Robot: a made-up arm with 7 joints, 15 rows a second.
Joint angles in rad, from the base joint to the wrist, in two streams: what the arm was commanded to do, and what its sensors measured. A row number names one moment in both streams.
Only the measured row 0 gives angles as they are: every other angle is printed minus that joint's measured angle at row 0.
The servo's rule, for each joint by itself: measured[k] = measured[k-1] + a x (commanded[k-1-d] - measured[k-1]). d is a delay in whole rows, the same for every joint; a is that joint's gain. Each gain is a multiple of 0.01, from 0.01 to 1. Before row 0 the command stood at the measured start. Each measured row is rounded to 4 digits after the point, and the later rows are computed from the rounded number. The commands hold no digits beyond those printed.
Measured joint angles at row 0:
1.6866 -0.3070 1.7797 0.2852 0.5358 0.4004 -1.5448
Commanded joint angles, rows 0 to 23:
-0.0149 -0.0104 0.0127 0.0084 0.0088 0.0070 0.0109
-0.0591 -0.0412 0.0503 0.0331 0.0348 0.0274 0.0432
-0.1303 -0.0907 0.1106 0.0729 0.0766 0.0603 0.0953
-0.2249 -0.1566 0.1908 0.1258 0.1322 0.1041 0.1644
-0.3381 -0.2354 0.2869 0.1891 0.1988 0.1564 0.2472
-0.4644 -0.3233 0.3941 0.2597 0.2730 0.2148 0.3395
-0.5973 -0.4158 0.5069 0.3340 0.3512 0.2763 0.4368
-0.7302 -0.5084 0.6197 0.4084 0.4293 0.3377 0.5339
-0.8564 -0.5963 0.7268 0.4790 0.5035 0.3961 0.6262
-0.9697 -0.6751 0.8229 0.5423 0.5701 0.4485 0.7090
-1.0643 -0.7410 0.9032 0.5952 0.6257 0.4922 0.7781
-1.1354 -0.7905 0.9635 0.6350 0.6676 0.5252 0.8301
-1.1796 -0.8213 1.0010 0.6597 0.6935 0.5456 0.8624
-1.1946 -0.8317 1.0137 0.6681 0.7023 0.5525 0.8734
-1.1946 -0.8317 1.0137 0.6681 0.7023 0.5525 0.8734
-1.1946 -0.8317 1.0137 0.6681 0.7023 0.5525 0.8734
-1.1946 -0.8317 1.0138 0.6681 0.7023 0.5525 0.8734
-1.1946 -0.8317 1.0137 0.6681 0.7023 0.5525 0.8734
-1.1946 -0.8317 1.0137 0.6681 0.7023 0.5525 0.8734
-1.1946 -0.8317 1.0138 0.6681 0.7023 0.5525 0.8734
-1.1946 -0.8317 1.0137 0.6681 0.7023 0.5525 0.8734
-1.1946 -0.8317 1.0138 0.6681 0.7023 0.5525 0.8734
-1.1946 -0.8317 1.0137 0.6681 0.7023 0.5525 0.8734
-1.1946 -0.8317 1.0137 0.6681 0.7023 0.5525 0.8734
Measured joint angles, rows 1 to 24:
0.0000 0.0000 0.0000 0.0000 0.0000 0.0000 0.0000
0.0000 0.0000 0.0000 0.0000 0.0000 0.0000 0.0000
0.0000 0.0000 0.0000 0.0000 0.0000 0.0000 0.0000
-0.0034 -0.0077 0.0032 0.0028 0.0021 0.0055 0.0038
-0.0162 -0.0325 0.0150 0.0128 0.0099 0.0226 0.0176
-0.0424 -0.0756 0.0389 0.0326 0.0259 0.0520 0.0448
-0.0844 -0.1355 0.0769 0.0634 0.0514 0.0926 0.0867
-0.1428 -0.2094 0.1294 0.1049 0.0868 0.1424 0.1429
-0.2168 -0.2937 0.1956 0.1560 0.1315 0.1989 0.2117
-0.3043 -0.3841 0.2734 0.2147 0.1842 0.2593 0.2905
-0.4023 -0.4761 0.3600 0.2786 0.2430 0.3205 0.3757
-0.5067 -0.5650 0.4517 0.3447 0.3055 0.3795 0.4634
-0.6132 -0.6465 0.5445 0.4099 0.3690 0.4333 0.5494
-0.7170 -0.7164 0.6342 0.4710 0.4306 0.4792 0.6294
-0.8132 -0.7712 0.7165 0.5251 0.4875 0.5151 0.6996
-0.8975 -0.8083 0.7876 0.5695 0.5369 0.5389 0.7566
-0.9658 -0.8256 0.8441 0.6020 0.5766 0.5495 0.7975
-1.0184 -0.8301 0.8865 0.6238 0.6068 0.5518 0.8241
-1.0589 -0.8313 0.9183 0.6384 0.6297 0.5523 0.8414
-1.0901 -0.8316 0.9422 0.6482 0.6471 0.5525 0.8526
-1.1141 -0.8317 0.9601 0.6548 0.6603 0.5525 0.8599
-1.1326 -0.8317 0.9735 0.6592 0.6704 0.5525 0.8646
-1.1469 -0.8317 0.9836 0.6621 0.6781 0.5525 0.8677
-1.1579 -0.8317 0.9911 0.6641 0.6839 0.5525 0.8697
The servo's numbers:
d 3
a 0.23 0.74 0.25 0.33 0.24 0.78 0.35

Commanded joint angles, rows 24 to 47:
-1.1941 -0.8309 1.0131 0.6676 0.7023 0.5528 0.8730
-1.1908 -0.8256 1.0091 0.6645 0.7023 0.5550 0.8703
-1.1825 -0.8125 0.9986 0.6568 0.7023 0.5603 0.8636
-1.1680 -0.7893 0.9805 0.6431 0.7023 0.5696 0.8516
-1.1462 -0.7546 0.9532 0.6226 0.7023 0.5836 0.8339
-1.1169 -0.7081 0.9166 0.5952 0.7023 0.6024 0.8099
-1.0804 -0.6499 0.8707 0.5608 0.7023 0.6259 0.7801
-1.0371 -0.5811 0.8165 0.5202 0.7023 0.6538 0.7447
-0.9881 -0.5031 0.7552 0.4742 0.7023 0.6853 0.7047
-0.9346 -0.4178 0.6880 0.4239 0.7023 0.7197 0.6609
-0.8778 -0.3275 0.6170 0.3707 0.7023 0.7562 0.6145
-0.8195 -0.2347 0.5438 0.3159 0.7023 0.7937 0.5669
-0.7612 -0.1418 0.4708 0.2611 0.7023 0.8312 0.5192
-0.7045 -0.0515 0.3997 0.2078 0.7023 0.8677 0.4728
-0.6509 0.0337 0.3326 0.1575 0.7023 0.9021 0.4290
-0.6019 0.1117 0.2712 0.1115 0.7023 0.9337 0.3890
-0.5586 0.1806 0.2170 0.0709 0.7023 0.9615 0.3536
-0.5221 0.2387 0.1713 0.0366 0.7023 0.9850 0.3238
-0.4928 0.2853 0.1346 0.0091 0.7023 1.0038 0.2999
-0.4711 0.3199 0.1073 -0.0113 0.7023 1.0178 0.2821
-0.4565 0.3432 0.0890 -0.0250 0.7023 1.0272 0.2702
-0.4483 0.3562 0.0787 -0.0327 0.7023 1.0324 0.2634
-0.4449 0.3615 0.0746 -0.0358 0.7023 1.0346 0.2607
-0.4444 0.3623 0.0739 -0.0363 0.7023 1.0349 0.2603
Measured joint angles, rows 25 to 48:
-1.1663 -0.8317 0.9968 0.6654 0.6883 0.5525 0.8710
-1.1728 -0.8317 1.0010 0.6663 0.6917 0.5525 0.8718
-1.1778 -0.8317 1.0042 0.6669 0.6942 0.5525 0.8724
-1.1815 -0.8311 1.0064 0.6671 0.6961 0.5527 0.8726
-1.1836 -0.8270 1.0071 0.6662 0.6976 0.5545 0.8718
-1.1833 -0.8163 1.0050 0.6631 0.6987 0.5590 0.8689
-1.1798 -0.7963 0.9989 0.6565 0.6996 0.5673 0.8628
-1.1721 -0.7654 0.9875 0.6453 0.7002 0.5800 0.8527
-1.1594 -0.7230 0.9698 0.6288 0.7007 0.5975 0.8377
-1.1412 -0.6689 0.9450 0.6064 0.7011 0.6197 0.8175
-1.1173 -0.6039 0.9129 0.5780 0.7014 0.6463 0.7920
-1.0876 -0.5293 0.8735 0.5437 0.7016 0.6767 0.7614
-1.0524 -0.4468 0.8271 0.5042 0.7018 0.7102 0.7262
-1.0122 -0.3585 0.7746 0.4601 0.7019 0.7461 0.6871
-0.9679 -0.2669 0.7169 0.4125 0.7020 0.7832 0.6450
-0.9204 -0.1743 0.6554 0.3625 0.7021 0.8206 0.6010
-0.8707 -0.0834 0.5915 0.3114 0.7021 0.8573 0.5561
-0.8201 0.0033 0.5268 0.2606 0.7021 0.8922 0.5116
-0.7699 0.0835 0.4629 0.2114 0.7021 0.9246 0.4687
-0.7213 0.1554 0.4014 0.1650 0.7021 0.9534 0.4284
-0.6755 0.2170 0.3439 0.1226 0.7021 0.9780 0.3918
-0.6335 0.2675 0.2916 0.0851 0.7021 0.9981 0.3596
-0.5961 0.3063 0.2455 0.0533 0.7021 1.0135 0.3325
-0.5640 0.3336 0.2064 0.0275 0.7021 1.0242 0.3107

